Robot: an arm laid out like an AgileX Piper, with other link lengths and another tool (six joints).
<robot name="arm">
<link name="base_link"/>
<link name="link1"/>
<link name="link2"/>
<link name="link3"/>
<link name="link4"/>
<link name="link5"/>
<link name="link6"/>
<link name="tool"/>
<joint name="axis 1" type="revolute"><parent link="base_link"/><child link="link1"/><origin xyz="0 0 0.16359"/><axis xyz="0 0 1"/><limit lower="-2.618" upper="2.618"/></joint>
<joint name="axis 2" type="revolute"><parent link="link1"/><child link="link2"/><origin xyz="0 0 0" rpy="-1.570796 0 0"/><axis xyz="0 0 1"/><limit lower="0" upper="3.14"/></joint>
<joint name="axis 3" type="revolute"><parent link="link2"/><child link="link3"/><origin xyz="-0.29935 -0.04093 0"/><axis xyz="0 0 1"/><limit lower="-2.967" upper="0"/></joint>
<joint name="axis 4" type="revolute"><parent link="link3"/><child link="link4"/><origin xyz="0.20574 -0.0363 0" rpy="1.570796 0 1.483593"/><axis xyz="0 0 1"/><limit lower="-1.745" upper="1.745"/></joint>
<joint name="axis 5" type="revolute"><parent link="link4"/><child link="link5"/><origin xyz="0 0 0" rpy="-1.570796 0 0"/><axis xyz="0 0 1"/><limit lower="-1.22" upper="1.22"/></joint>
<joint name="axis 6" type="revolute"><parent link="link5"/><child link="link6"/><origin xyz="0 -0.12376 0" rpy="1.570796 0 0"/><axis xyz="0 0 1"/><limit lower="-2.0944" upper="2.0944"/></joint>
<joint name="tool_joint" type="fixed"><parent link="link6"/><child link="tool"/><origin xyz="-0.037 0.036 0.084" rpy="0 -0.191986 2.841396"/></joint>
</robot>
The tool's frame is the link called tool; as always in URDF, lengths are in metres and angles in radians.
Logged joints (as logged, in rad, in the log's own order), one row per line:
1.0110 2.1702 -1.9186 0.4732 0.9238 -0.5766
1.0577 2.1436 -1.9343 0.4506 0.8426 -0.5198
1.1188 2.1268 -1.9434 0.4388 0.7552 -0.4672
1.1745 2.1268 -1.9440 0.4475 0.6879 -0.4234
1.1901 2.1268 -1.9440 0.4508 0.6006 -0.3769
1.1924 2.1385 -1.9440 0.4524 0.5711 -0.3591
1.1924 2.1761 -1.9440 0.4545 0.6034 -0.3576
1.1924 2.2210 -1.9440 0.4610 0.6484 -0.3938
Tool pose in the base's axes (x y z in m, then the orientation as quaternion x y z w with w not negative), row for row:
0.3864 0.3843 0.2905 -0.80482 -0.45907 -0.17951 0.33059
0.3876 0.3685 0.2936 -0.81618 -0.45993 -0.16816 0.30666
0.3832 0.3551 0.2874 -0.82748 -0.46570 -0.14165 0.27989
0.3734 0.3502 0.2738 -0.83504 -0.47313 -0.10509 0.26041
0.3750 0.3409 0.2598 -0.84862 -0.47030 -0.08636 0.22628
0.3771 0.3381 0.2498 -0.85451 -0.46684 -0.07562 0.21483
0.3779 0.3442 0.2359 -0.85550 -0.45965 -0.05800 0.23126
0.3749 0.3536 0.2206 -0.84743 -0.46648 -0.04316 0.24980
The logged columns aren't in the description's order. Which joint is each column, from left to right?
Columns, left to right: axis 5, axis 2, axis 3, axis 1, axis 4, axis 6.
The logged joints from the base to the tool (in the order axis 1, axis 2, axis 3, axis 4, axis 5, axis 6), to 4 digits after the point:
0.4732 2.1702 -1.9186 0.9238 1.0110 -0.5766
0.4506 2.1436 -1.9343 0.8426 1.0577 -0.5198
0.4388 2.1268 -1.9434 0.7552 1.1188 -0.4672
0.4475 2.1268 -1.9440 0.6879 1.1745 -0.4234
0.4508 2.1268 -1.9440 0.6006 1.1901 -0.3769
0.4524 2.1385 -1.9440 0.5711 1.1924 -0.3591
0.4545 2.1761 -1.9440 0.6034 1.1924 -0.3576
0.4610 2.2210 -1.9440 0.6484 1.1924 -0.3938

